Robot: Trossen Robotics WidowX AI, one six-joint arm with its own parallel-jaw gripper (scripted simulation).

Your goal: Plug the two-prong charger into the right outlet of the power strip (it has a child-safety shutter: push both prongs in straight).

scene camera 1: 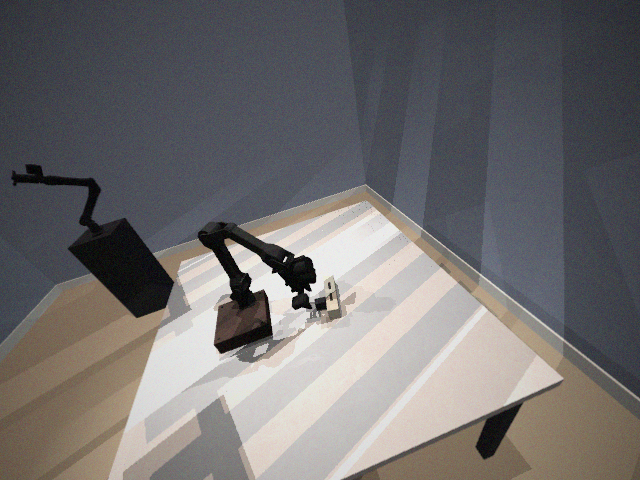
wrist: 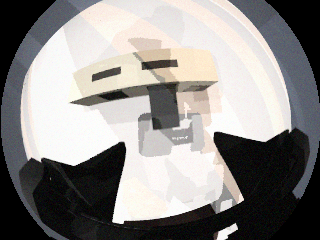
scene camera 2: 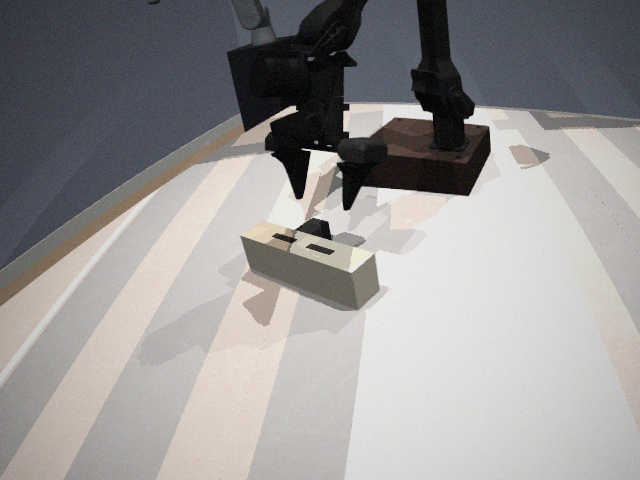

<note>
My gripper (scene camera 2: pixel 322 204) is open, holding nothing. Also in view: a two-prong charger (wrist: pixel 165 114).
My gripper shows as well in the wrist view (wrist: pixel 171 142).
</note>
